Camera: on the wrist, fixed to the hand. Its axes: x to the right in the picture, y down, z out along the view.
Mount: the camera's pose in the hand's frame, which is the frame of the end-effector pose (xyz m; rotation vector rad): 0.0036 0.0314 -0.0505 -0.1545 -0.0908 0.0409
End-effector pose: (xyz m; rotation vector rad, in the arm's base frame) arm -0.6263 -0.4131 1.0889 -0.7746 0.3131 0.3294
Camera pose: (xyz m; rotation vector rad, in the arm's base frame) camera -0.6434 -0.4280 1.0338 -0.9030 0.2199 0.4297
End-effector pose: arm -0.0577 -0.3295 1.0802 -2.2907 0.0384 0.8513
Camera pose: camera -0.0341 -0.3837 1.0874 -2.3984 -0.0217 1.0098
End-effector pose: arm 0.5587 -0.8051 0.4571 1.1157 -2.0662 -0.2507
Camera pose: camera 0.5731 -0.7804 0.5094 0.9837 -2.1075 -0.4403
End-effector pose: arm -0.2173 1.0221 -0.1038 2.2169 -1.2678 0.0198
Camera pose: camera -0.2270 1.0320 -0.0459 2.0801 -1.3172 -0.1595
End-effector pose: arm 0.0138 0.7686 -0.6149 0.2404 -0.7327 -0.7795
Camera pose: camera 0.0672 0.7848 -0.6358 0.0506 -0.7566 -0.8078
